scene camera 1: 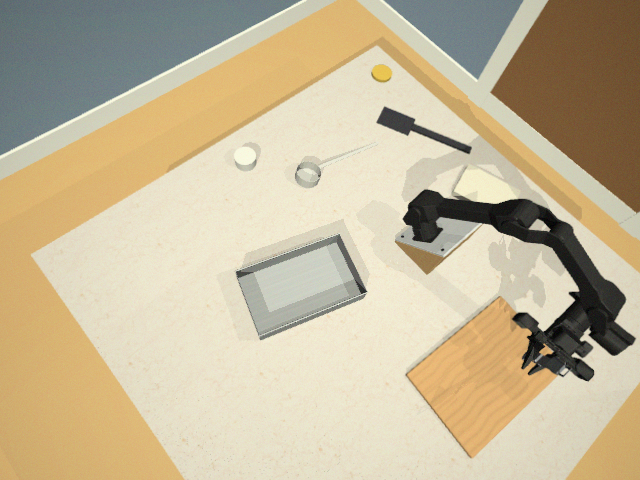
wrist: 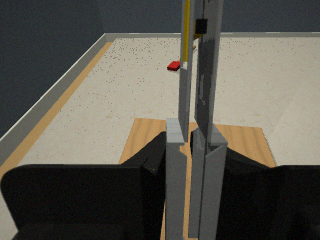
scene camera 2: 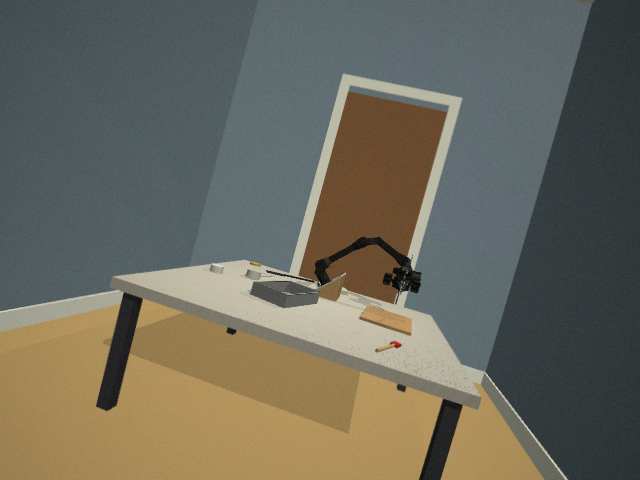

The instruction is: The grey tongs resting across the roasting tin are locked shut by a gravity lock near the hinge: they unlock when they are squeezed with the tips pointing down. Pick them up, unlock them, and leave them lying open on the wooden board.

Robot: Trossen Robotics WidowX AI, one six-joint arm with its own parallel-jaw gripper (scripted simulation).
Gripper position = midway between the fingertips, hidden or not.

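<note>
Scene camera 1 shows my gripper (scene camera 1: 525,371), a black spatula (scene camera 1: 398,122), a metal ladle (scene camera 1: 308,174). Wrist view shows my gripper (wrist: 179,138). Black spatula out of frame in the wrist view. Metal ladle out of frame in the wrist view.
</note>
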